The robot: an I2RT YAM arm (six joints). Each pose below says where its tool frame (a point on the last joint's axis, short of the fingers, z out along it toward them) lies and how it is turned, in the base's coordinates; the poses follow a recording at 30 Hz.
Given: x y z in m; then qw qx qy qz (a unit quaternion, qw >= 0).
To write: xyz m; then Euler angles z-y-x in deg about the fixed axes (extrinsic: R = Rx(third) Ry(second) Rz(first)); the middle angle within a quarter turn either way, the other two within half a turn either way. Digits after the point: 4 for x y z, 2 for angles.
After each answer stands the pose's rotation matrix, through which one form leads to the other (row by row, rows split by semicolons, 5 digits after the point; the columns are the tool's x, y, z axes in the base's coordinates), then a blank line. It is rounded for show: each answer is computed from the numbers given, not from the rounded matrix.
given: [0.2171 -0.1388 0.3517 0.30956 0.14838 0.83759 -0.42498]
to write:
[0.2171 -0.1388 0.3517 -146.20 23.11 119.09]
-0.76431 0.51167 0.39245; -0.01455 0.59475 -0.80378; -0.64468 -0.62005 -0.44713

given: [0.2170 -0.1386 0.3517 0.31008 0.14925 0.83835 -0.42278]
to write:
[0.2170 -0.1386 0.3517 -146.12 23.19 119.33]
-0.76315 0.51244 0.39371; -0.01194 0.59796 -0.80144; -0.64611 -0.61632 -0.45021

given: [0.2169 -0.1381 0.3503 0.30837 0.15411 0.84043 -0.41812]
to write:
[0.2169 -0.1381 0.3503 -145.86 22.92 119.97]
-0.76231 0.51691 0.38946; 0.00117 0.60285 -0.79786; -0.64721 -0.60776 -0.46016

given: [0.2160 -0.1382 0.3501 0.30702 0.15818 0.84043 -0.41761]
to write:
[0.2160 -0.1382 0.3501 -145.55 22.58 120.07]
-0.76144 0.52231 0.38394; 0.00945 0.60116 -0.79907; -0.64817 -0.60481 -0.46268

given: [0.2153 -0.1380 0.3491 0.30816 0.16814 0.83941 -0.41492]
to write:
[0.2153 -0.1380 0.3491 -144.47 22.20 120.20]
-0.75353 0.53800 0.37782; 0.02655 0.59914 -0.80020; -0.65687 -0.59295 -0.46576

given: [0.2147 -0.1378 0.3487 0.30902 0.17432 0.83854 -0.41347]
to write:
[0.2147 -0.1378 0.3487 -143.79 21.97 120.24]
-0.74824 0.54790 0.37410; 0.03681 0.59731 -0.80117; -0.66241 -0.58569 -0.46709

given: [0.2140 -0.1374 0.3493 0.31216 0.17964 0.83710 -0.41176]
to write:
[0.2140 -0.1374 0.3493 -143.01 22.00 120.17]
-0.74057 0.55782 0.37468; 0.04368 0.59637 -0.80152; -0.67056 -0.57722 -0.46602

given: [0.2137 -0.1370 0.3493 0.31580 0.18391 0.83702 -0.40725]
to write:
[0.2137 -0.1370 0.3493 -142.37 22.26 120.44]
-0.73290 0.56509 0.37886; 0.05065 0.60065 -0.79790; -0.67845 -0.56559 -0.46884

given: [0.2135 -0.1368 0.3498 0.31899 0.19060 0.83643 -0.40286]
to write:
[0.2135 -0.1368 0.3498 -141.49 22.34 120.68]
-0.72383 0.57587 0.38006; 0.06183 0.60275 -0.79553; -0.68720 -0.55233 -0.47190

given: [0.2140 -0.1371 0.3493 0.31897 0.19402 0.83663 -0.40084]
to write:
[0.2140 -0.1371 0.3493 -141.18 22.22 120.88]
-0.72123 0.58035 0.37817; 0.06893 0.60337 -0.79448; -0.68926 -0.54693 -0.47518

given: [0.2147 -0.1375 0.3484 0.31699 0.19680 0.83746 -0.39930]
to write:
[0.2147 -0.1375 0.3484 -141.07 21.95 121.18]
-0.72157 0.58278 0.37377; 0.07648 0.60366 -0.79357; -0.68810 -0.54403 -0.48015

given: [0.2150 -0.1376 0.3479 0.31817 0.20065 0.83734 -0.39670]
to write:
[0.2150 -0.1376 0.3479 -140.62 21.94 121.37]
-0.71702 0.58846 0.37364; 0.08359 0.60474 -0.79203; -0.69203 -0.53666 -0.48279

